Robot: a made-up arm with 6 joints. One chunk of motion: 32 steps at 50 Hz.
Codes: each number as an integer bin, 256 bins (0 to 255) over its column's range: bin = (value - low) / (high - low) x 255, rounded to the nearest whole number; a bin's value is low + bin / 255 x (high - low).
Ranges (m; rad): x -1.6..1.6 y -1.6..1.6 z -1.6..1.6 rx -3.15..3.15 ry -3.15..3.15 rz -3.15..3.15
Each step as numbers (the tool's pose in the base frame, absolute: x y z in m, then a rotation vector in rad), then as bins.
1 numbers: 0.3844 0.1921 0.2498 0.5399 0.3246 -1.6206
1 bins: 158 143 147 149 141 62
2 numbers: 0.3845 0.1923 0.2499 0.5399 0.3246 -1.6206
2 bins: 158 143 147 149 141 62
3 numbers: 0.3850 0.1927 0.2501 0.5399 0.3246 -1.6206
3 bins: 158 143 147 149 141 62
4 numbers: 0.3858 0.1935 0.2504 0.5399 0.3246 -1.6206
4 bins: 158 143 147 149 141 62
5 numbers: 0.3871 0.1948 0.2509 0.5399 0.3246 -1.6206
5 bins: 158 143 147 149 141 62
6 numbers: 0.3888 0.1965 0.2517 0.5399 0.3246 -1.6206
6 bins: 158 143 148 149 141 62
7 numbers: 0.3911 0.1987 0.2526 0.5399 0.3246 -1.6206
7 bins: 159 143 148 149 141 62
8 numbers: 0.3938 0.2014 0.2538 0.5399 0.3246 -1.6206
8 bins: 159 144 148 149 141 62
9 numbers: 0.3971 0.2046 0.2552 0.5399 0.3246 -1.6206
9 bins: 159 144 148 149 141 62
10 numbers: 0.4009 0.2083 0.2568 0.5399 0.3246 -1.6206
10 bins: 159 144 148 149 141 62
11 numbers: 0.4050 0.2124 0.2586 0.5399 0.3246 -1.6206
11 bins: 160 144 148 149 141 62
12 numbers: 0.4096 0.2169 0.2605 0.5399 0.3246 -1.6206
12 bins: 160 145 148 149 141 62
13 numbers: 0.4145 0.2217 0.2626 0.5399 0.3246 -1.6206
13 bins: 161 145 148 149 141 62
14 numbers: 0.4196 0.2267 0.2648 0.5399 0.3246 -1.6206
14 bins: 161 146 149 149 141 62
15 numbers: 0.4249 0.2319 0.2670 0.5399 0.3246 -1.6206
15 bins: 161 146 149 149 141 62
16 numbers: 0.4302 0.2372 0.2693 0.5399 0.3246 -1.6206
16 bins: 162 146 149 149 141 62
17 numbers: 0.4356 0.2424 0.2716 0.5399 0.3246 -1.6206
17 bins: 162 147 149 149 141 62
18 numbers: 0.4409 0.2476 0.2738 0.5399 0.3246 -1.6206
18 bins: 163 147 149 149 141 62
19 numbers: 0.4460 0.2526 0.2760 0.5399 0.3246 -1.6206
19 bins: 163 148 149 149 141 62
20 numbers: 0.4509 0.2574 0.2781 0.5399 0.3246 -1.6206
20 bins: 163 148 150 149 141 62
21 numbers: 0.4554 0.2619 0.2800 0.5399 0.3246 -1.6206
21 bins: 164 148 150 149 141 62
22 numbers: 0.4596 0.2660 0.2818 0.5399 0.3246 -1.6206
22 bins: 164 149 150 149 141 62
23 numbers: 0.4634 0.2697 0.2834 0.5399 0.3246 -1.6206
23 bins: 164 149 150 149 141 62
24 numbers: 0.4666 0.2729 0.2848 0.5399 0.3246 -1.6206
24 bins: 165 149 150 149 141 62
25 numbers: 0.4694 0.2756 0.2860 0.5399 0.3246 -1.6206
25 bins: 165 149 150 149 141 62
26 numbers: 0.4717 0.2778 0.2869 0.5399 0.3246 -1.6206
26 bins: 165 150 150 149 141 62
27 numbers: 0.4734 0.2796 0.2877 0.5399 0.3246 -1.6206
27 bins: 165 150 150 149 141 62
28 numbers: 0.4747 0.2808 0.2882 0.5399 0.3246 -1.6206
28 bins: 165 150 150 149 141 62
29 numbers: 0.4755 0.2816 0.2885 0.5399 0.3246 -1.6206
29 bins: 165 150 150 149 141 62
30 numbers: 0.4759 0.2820 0.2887 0.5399 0.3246 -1.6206
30 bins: 165 150 151 149 141 62
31 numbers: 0.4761 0.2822 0.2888 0.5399 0.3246 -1.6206
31 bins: 165 150 151 149 141 62
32 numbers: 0.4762 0.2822 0.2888 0.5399 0.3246 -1.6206
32 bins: 165 150 151 149 141 62
